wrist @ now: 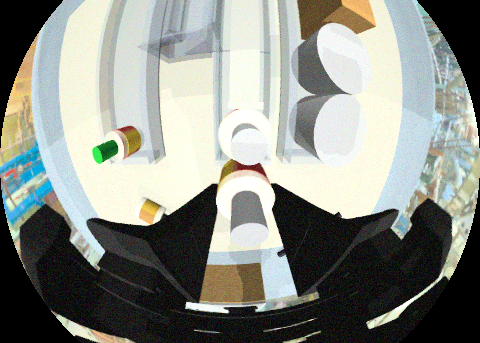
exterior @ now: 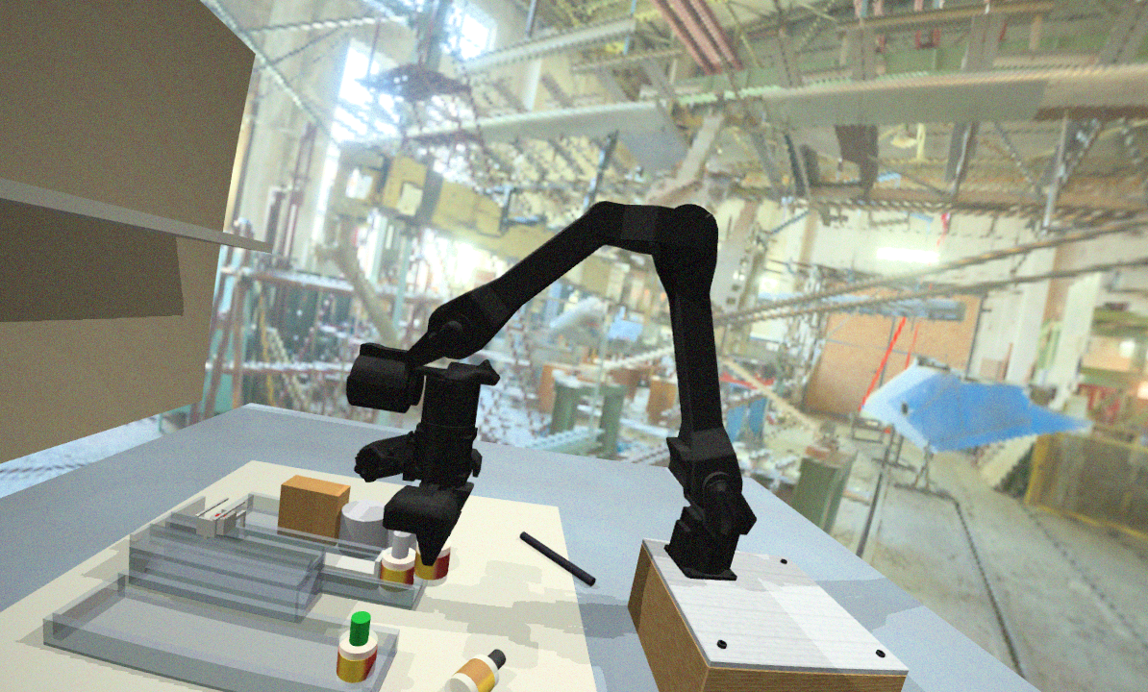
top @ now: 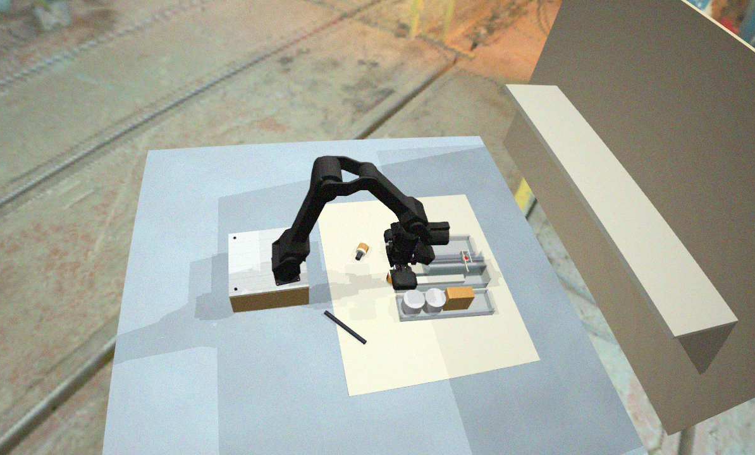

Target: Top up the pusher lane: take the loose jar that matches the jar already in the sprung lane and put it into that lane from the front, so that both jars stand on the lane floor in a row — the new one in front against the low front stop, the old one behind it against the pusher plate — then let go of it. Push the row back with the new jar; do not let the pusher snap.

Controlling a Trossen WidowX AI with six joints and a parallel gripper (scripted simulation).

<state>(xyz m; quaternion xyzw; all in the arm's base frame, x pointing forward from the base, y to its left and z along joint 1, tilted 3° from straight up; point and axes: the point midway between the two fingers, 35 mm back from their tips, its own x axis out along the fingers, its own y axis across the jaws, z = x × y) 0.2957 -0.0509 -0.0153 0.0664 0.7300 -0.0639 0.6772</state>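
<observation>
Now: the small bottle 130 mm to the left of my gripper tip, 60 mm behind it and 40 mm below it. The rest, counted from my gripper tip: white pusher plate (150 mm ahead, 10 mm below); tan box (160 mm ahead, 110 mm to the right, 20 mm below); black rod (170 mm behind, 100 mm to the right, 50 mm below).
</observation>
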